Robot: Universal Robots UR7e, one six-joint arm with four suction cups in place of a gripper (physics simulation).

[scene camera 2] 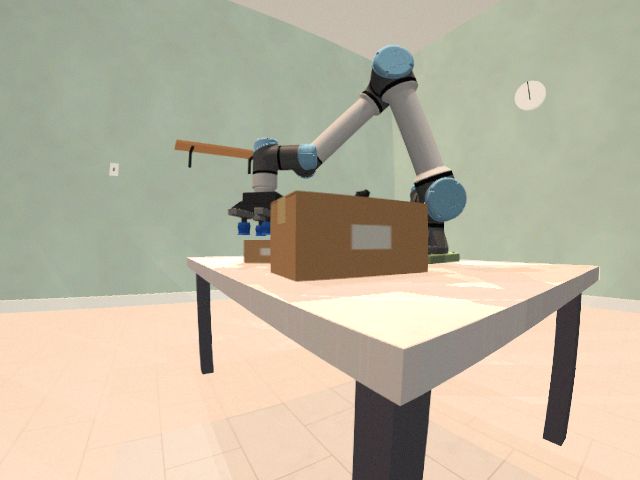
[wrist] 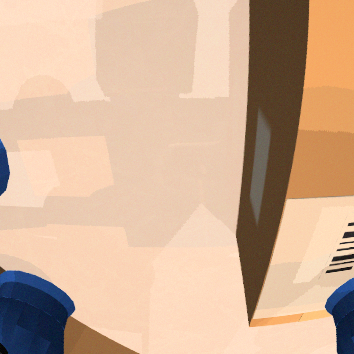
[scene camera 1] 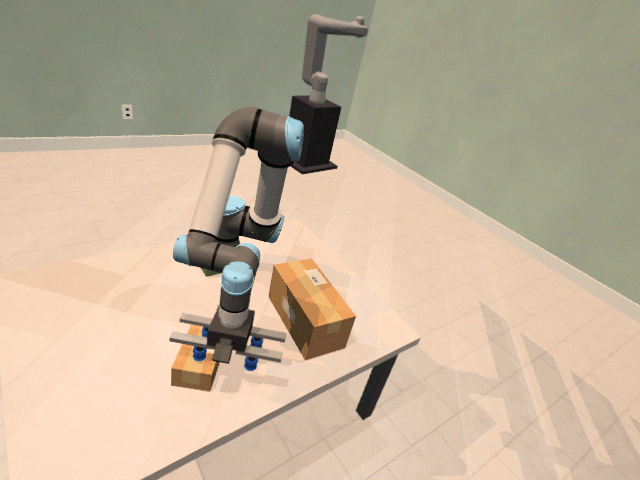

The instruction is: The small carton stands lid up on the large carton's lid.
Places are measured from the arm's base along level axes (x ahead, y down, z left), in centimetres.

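Pixels of known places: end effector, tool point: [scene camera 2: 264,235] [wrist: 207,251].
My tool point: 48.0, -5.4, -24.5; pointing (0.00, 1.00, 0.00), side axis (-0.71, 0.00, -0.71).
Behind a point stands the place of what it marks, as x, y, z.
The small carton [scene camera 1: 193,376] {48.4, -2.1, -34.9} [scene camera 2: 252,251] {49.5, -0.4, -29.5} [wrist: 95,339] rests on the table beside the large carton, partly hidden by the gripper in scene camera 1 and by the large carton in scene camera 2. The large carton [scene camera 1: 315,302] {49.5, -11.6, 4.9} [scene camera 2: 356,248] {49.2, -2.1, 14.9} [wrist: 325,110] stands on the table with a barcode label on top; its lid carries nothing. My gripper [scene camera 1: 227,347] {48.0, -5.4, -24.5} [scene camera 2: 253,228] {48.0, -5.4, -24.5} hangs low with its cups facing down, the left ones over the small carton. A small gap shows between cups and carton in scene camera 2, so it holds nothing. One blue cup [wrist: 32,307] shows close in the wrist view.
The table [scene camera 1: 379,335] {62.9, 3.3, 27.5} [scene camera 2: 405,322] {66.7, 3.3, 37.8} has its front edge close to both cartons. The arm's green base plate [scene camera 2: 444,256] {1.8, 1.2, 8.0} is on the table behind the large carton. A black pedestal [scene camera 1: 316,131] with a grey arm stands on the floor beyond.
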